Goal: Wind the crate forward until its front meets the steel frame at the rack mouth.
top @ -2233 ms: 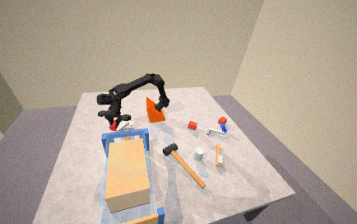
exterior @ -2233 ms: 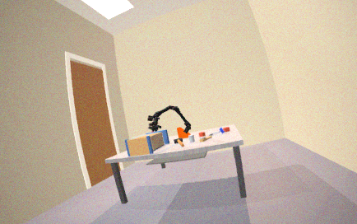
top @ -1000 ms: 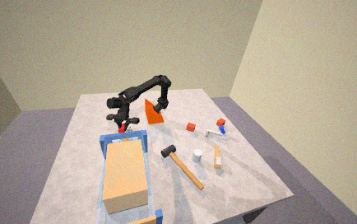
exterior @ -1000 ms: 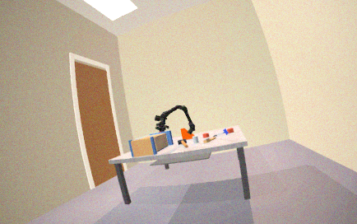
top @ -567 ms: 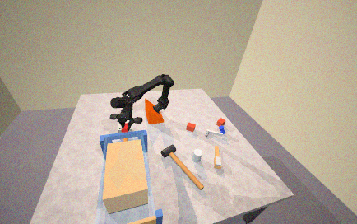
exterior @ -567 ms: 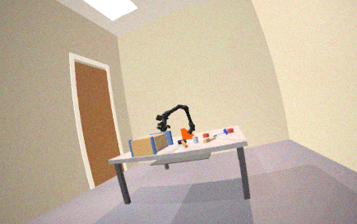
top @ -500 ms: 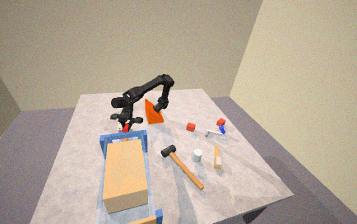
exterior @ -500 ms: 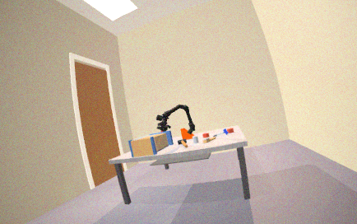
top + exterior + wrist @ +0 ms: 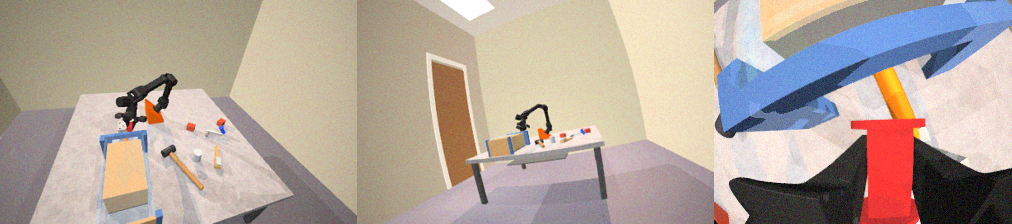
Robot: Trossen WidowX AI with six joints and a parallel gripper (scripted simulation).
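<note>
My gripper tip is 50 mm past the red-handled winch handle, 30 mm above it and 10 mm to the left of it. The rest, counted from my gripper tip: red grip 10 mm to the left, 10 mm behind; then frame 50 mm ahead, 30 mm to the right, 30 mm below; then grey hand winch 120 mm behind, 100 mm below, 40 mm to the right.
</note>
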